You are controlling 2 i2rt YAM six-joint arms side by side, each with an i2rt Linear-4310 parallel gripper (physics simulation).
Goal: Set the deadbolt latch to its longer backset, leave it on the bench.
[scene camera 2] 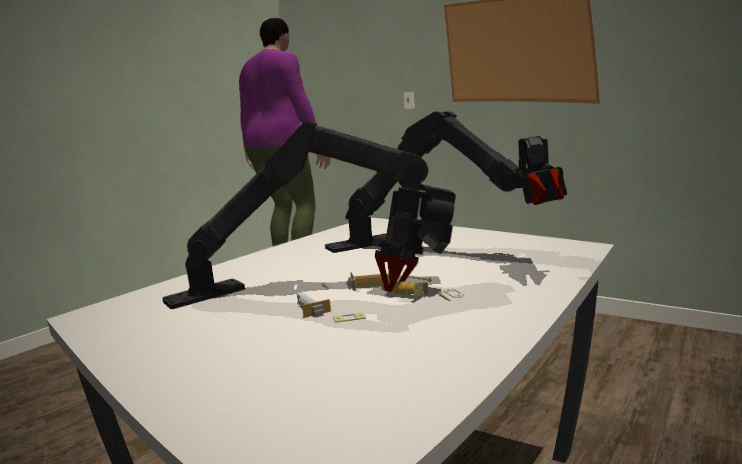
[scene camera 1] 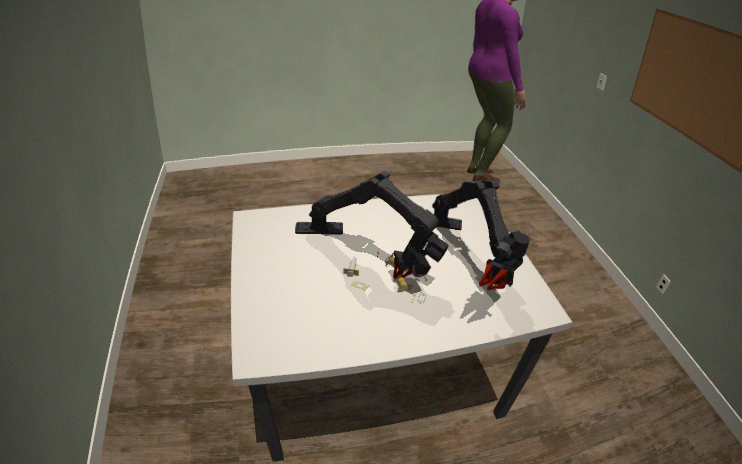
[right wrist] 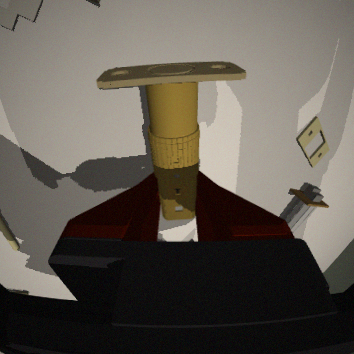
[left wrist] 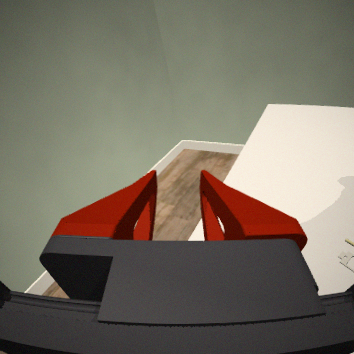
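The brass deadbolt latch [scene camera 1: 402, 283] [scene camera 2: 414, 288] [right wrist: 173, 107] lies on the white bench [scene camera 1: 284, 328] [scene camera 2: 262, 372]. Its faceplate points away from the right wrist camera, and its narrower tail is between the right fingers. My right gripper [scene camera 1: 399, 276] [scene camera 2: 389, 290] [right wrist: 177, 178] is low at the bench and shut on the latch, with a fingertip against each side of the tail. The fingers partly shade the tail, so its backset setting is hard to read. My left gripper [scene camera 1: 485, 285] [left wrist: 178, 177] is raised at the picture's right, slightly open and empty.
A brass piece with a silver end [scene camera 1: 390, 261] [scene camera 2: 367, 280] lies just behind the latch. A grey part with a brown plate [scene camera 1: 351, 271] [scene camera 2: 316, 308] [right wrist: 309, 197], a yellowish strike plate [scene camera 1: 353, 283] [scene camera 2: 339, 319] and a small screw [scene camera 2: 325, 285] lie toward the left.
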